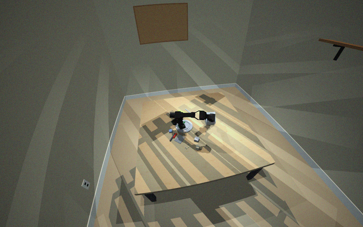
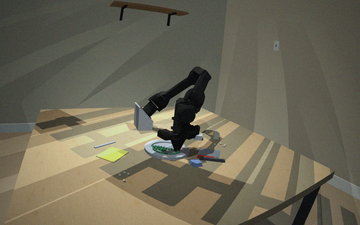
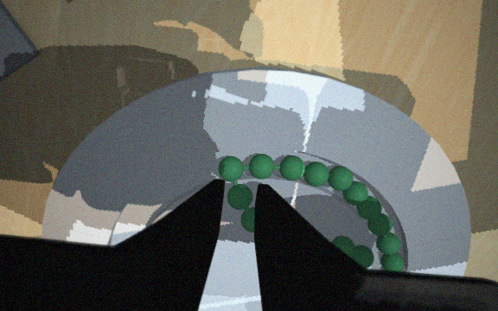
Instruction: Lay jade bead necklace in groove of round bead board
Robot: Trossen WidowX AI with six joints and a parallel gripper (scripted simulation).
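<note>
Now: the round grey bead board 50 mm behind my gripper tip, 20 mm to the right of it and 10 mm below it. From my gripper tip the other things lie so: grey plate: 40 mm ahead, 150 mm to the left, 10 mm below; then blue block: 120 mm ahead, 10 mm to the left, 10 mm below; then red and black pen: 100 mm ahead, 100 mm to the left, 10 mm below.
</note>
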